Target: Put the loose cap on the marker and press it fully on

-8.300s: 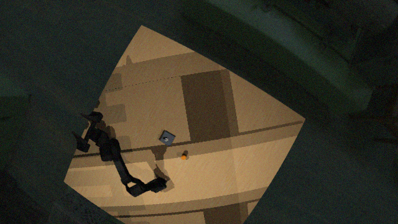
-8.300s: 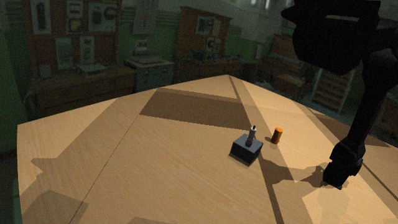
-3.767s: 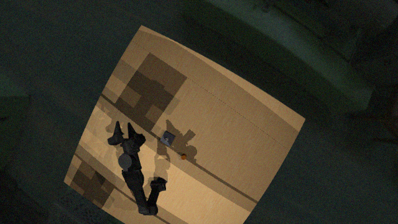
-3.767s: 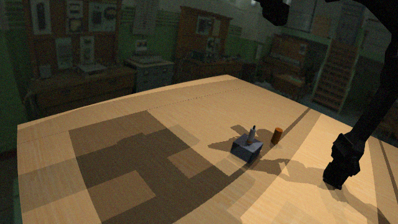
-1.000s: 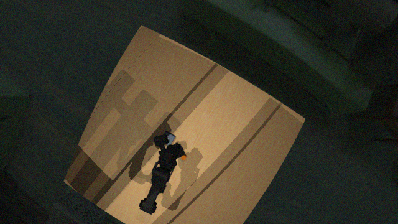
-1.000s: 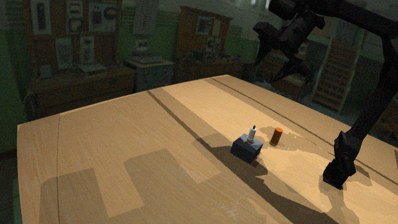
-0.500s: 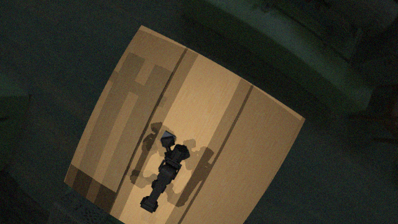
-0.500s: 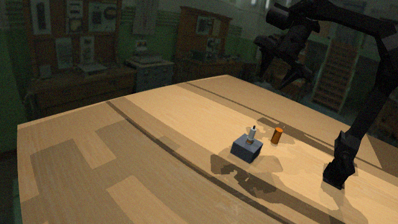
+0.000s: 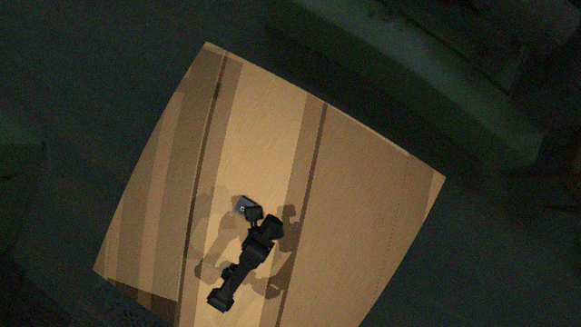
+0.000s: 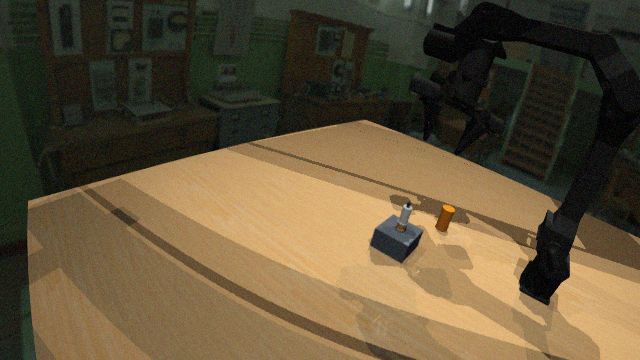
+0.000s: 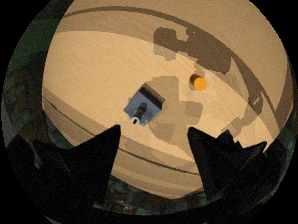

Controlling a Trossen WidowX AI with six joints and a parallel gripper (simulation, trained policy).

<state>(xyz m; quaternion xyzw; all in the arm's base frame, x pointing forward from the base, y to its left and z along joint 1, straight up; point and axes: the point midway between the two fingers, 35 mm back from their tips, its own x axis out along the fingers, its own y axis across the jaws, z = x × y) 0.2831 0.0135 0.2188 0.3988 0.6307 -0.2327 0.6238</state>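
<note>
The orange cap is 16 cm below my gripper tip, 6 cm to the right of it and 4 cm behind it. Round my gripper tip: holder block: 17 cm below, 8 cm to the left.
</note>
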